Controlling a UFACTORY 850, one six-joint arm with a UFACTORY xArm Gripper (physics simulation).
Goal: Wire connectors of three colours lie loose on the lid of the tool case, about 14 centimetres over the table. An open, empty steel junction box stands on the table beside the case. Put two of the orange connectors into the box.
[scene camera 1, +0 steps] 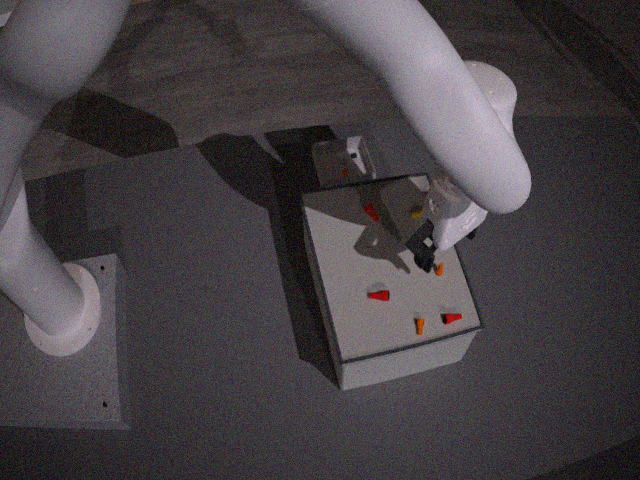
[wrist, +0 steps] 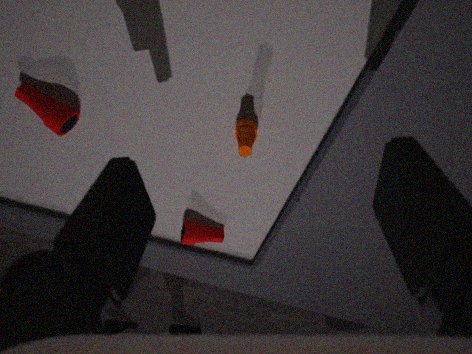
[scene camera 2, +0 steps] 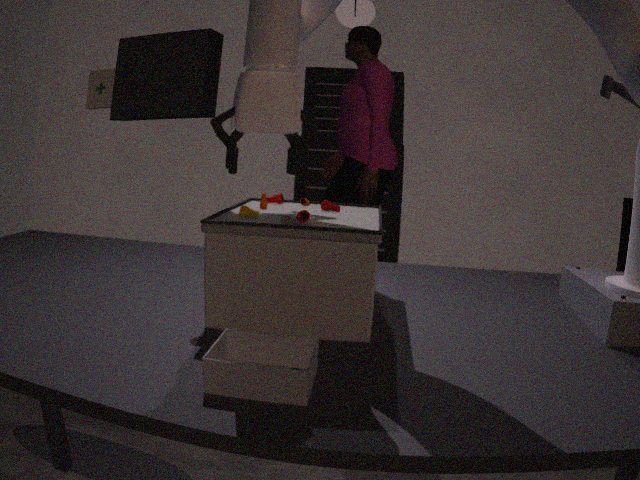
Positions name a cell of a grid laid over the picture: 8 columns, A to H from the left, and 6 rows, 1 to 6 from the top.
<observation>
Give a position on a red connector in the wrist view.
At D4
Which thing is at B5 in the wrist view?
My gripper.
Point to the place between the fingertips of my gripper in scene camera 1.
F4
</observation>
